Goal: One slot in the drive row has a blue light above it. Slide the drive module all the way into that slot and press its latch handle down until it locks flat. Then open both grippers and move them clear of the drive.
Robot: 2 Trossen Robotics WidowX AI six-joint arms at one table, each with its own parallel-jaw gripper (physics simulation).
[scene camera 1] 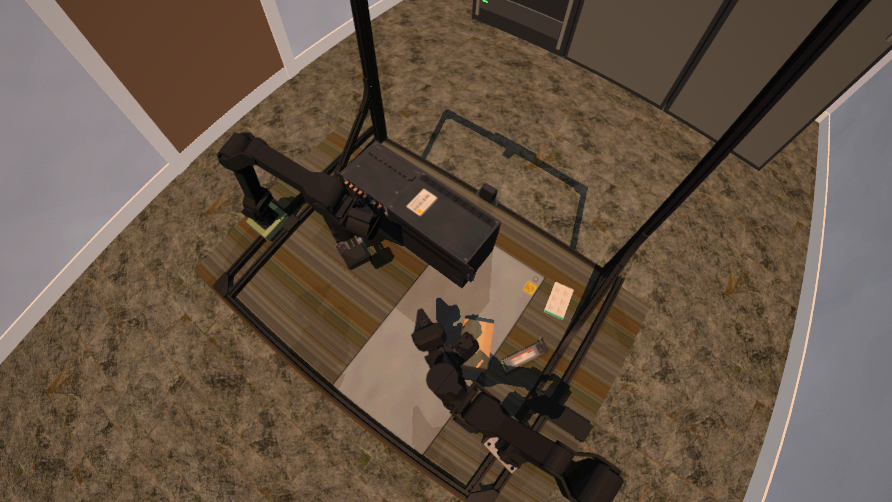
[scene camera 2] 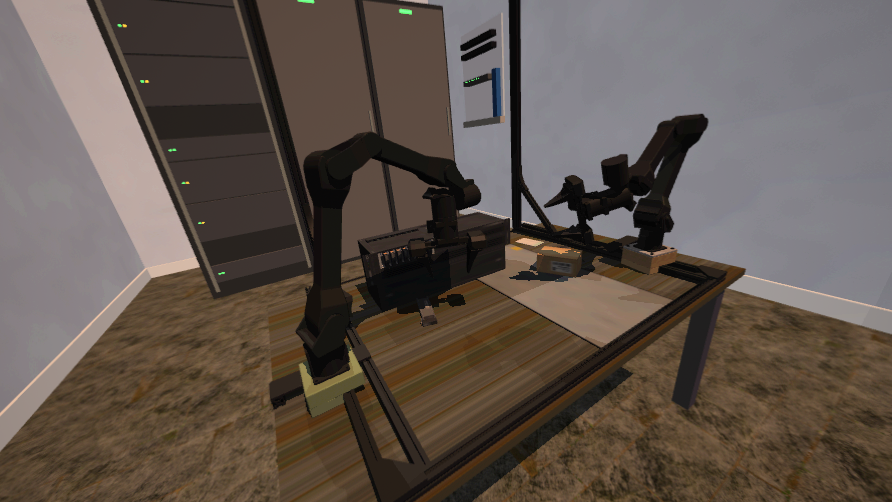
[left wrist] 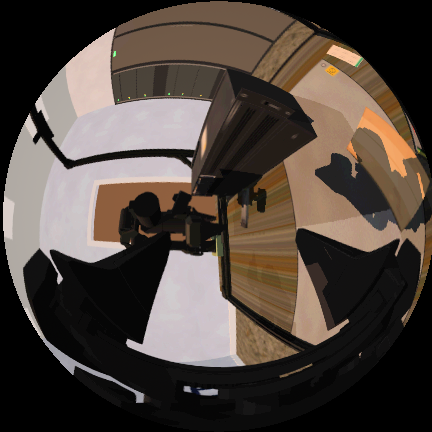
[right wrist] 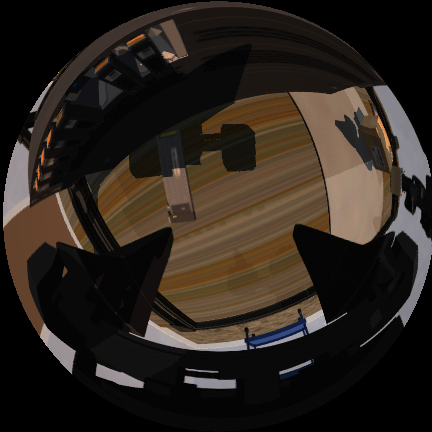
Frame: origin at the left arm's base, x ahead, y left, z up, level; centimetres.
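Seen in the pictures: left gripper, fingertip midpoint: (scene camera 1: 425, 319) (scene camera 2: 548, 221) (left wrist: 235, 236); right gripper, fingertip midpoint: (scene camera 1: 351, 247) (scene camera 2: 450, 275) (left wrist: 220, 221) (right wrist: 235, 232); left arm's base, link origin: (scene camera 2: 649, 247); right arm's base, link origin: (scene camera 1: 266, 217) (scene camera 2: 329, 367) (left wrist: 213, 245).
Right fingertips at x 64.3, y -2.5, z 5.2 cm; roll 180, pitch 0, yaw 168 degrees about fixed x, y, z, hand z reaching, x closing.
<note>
Offsets run from my right fingertips to a thing's top centre. Level surfaces: height alone.
The drive module @(dy -4.4, dx +6.8, dz -10.3 cm) (scene camera 2: 426, 312) (left wrist: 244, 212) (right wrist: 182, 192) lies flat on the table before the dark chassis @(dy -20.9, dx -2.1, dz +6.3 cm) (scene camera 1: 430, 212) (scene camera 2: 486, 262) (left wrist: 250, 130), partly in shadow. Its latch's state is too small to tell. The drive row @(dy -18.2, dx +9.3, dz +6.9 cm) (scene camera 1: 362, 194) (scene camera 2: 396, 257) with orange latches is on the chassis front; a small blue light (right wrist: 75, 85) shows there in the right wrist view. My right gripper (scene camera 2: 447, 246) (right wrist: 235, 232) is open and empty, pointing down above the module's area beside the chassis. My left gripper (scene camera 2: 564, 215) (left wrist: 235, 236) is open and empty, raised over the grey mat @(dz -11.1 cm) (scene camera 1: 387, 374) (scene camera 2: 599, 312).
A cardboard box @(dy -8.2, dx -39.6, dz -5.1 cm) (scene camera 1: 486, 334) (scene camera 2: 561, 265) (left wrist: 395, 145) stands on the mat near the left arm. Beyond it lie a red-striped module @(dy -16.9, dx -50.2, dz -10.3 cm) (scene camera 1: 523, 355) and a white card @(dy -35.5, dx -46.7, dz -11.1 cm) (scene camera 1: 558, 299) (scene camera 2: 529, 241) (left wrist: 345, 54). Dark frame posts (scene camera 1: 368, 81) (scene camera 2: 514, 93) rise from the table's back edge.
</note>
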